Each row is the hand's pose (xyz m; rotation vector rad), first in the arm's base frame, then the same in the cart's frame.
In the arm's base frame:
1: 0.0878 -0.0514 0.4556 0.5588 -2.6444 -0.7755
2: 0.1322 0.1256 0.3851 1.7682 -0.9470 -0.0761
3: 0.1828 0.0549 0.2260 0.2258 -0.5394 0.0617
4: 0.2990 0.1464 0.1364 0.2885 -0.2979 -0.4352
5: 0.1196 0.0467 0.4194 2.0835 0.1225 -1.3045
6: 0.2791 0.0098 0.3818 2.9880 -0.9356 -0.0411
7: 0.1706 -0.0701 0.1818 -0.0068 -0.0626 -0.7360
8: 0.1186 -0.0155 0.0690 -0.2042 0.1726 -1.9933
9: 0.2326 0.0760 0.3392 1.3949 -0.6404 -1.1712
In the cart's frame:
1: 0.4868 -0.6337 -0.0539 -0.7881 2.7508 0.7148
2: 0.5582 -0.4534 -0.0799 1.8888 -1.3393 0.3901
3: 0.6844 -0.5147 -0.1947 0.2764 -1.0799 0.1035
4: 0.8286 -0.4199 -0.2057 0.4717 -0.8113 -0.3641
5: 0.5310 -0.5341 -0.0621 2.4159 -0.0731 -0.7075
6: 0.6878 -0.5716 -0.0149 -2.7164 0.8528 -0.6817
7: 0.6987 -0.6363 -0.2469 0.2576 -0.5521 -0.7253
8: 0.7111 -0.5736 -0.3666 0.3772 -0.1062 -1.9684
9: 0.6687 -0.5019 -0.0709 1.7862 -0.9821 -0.8188

